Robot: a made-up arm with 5 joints.
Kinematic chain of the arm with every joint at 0, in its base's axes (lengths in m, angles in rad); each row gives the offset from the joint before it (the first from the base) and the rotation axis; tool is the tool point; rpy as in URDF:
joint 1: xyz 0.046 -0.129 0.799 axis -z
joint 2: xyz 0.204 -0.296 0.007 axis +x
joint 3: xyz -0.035 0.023 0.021 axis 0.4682 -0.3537 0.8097
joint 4: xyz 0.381 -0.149 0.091 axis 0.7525 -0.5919 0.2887
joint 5: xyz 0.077 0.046 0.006 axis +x
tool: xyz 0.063 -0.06 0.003 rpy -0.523 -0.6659 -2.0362
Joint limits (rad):
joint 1: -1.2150..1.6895
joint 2: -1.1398..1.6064
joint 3: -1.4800..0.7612
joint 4: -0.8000..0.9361
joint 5: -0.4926..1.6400
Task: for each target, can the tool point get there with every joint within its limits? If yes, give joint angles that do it. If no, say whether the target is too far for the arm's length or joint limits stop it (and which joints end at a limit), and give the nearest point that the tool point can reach.
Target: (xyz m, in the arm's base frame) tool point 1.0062 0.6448 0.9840
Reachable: no: too far | nearest point 0.7584 0.3392 0.9171 | short by 0.399 m
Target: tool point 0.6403 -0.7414 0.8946
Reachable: yes | joints -0.0575 -0.0992 -0.6466 0.0123 0.7837
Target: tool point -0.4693 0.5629 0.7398
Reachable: no: joint limits stop it (at a limit: joint 1, joint 2, joint 3, joint 4, joint 5) | nearest point 0.1873 0.4369 0.7960 | short by 0.671 m
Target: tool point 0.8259 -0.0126 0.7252
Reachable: yes | joints -0.6566 1.2419 -0.0024 -0.0417 1.2713
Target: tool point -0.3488 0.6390 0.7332
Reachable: no: joint limits stop it (at a limit: joint 1, joint 2, joint 3, joint 4, joint 5) | nearest point 0.1873 0.4369 0.7960 | short by 0.576 m
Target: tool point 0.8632 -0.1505 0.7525
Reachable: yes | joints -0.6214 0.3840 -0.1256 -0.4635 1.0226
